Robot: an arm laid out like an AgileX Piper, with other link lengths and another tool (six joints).
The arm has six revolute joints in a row. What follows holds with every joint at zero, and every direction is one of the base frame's.
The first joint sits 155 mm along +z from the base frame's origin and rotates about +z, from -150 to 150 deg.
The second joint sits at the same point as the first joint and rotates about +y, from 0 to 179.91 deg.
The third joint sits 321.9 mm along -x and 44 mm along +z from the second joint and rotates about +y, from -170 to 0 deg.
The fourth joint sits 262.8 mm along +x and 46.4 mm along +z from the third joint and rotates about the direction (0.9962, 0, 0.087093), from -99.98 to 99.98 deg.
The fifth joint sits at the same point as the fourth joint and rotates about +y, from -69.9 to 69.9 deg.
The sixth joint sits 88.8 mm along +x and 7.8 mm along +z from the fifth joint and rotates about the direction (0.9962, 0, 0.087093), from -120 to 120 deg.
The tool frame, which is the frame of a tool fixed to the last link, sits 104.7 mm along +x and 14 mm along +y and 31.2 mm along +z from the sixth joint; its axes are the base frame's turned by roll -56.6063, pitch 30.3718 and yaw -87.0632 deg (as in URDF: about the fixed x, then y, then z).
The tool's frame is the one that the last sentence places.
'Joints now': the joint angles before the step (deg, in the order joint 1, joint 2, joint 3, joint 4, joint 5, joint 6). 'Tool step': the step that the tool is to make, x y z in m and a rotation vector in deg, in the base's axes. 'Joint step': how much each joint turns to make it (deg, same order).
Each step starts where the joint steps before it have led.
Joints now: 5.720 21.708 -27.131 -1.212 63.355 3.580
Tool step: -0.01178 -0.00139 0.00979 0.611 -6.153 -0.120
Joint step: -0.116 -6.745 0.265 0.001 0.297 -0.002
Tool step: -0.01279 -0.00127 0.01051 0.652 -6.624 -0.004
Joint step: 0.006 -6.882 0.001 -0.004 0.225 0.006
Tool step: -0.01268 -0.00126 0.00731 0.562 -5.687 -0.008
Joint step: -0.002 -6.136 -0.001 0.001 0.423 -0.002
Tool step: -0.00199 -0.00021 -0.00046 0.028 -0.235 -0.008
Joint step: -0.001 -0.659 0.001 0.001 0.422 -0.001
